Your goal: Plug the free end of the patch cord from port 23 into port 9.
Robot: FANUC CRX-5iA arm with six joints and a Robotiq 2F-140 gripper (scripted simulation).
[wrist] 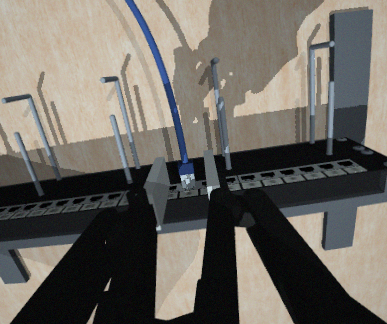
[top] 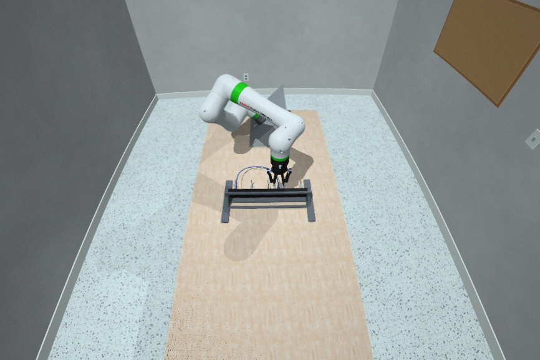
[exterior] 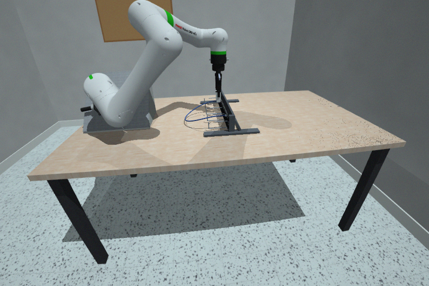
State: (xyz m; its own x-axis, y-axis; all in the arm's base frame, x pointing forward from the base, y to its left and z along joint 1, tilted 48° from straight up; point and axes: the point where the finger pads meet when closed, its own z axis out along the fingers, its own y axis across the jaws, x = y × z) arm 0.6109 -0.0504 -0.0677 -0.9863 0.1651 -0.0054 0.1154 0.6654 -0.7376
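The free end lies 10 mm ahead of my hand and 30 mm below it.
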